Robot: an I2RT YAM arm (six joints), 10 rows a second.
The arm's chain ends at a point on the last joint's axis. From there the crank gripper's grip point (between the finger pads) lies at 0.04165 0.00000 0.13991 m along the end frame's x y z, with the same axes.
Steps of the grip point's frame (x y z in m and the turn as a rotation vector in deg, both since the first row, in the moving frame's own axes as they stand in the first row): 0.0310, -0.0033, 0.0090, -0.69, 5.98, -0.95; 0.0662, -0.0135, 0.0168, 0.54, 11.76, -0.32; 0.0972, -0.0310, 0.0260, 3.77, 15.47, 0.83; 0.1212, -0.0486, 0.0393, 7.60, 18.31, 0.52; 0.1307, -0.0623, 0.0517, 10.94, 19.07, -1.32
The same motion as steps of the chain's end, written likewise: 0.0166, -0.0041, 0.0141, -0.69, 5.98, -0.95; 0.0386, -0.0119, 0.0282, 0.54, 11.76, -0.32; 0.0614, -0.0231, 0.0424, 3.77, 15.47, 0.83; 0.0794, -0.0319, 0.0606, 7.60, 18.31, 0.52; 0.0879, -0.0361, 0.0755, 10.94, 19.07, -1.32
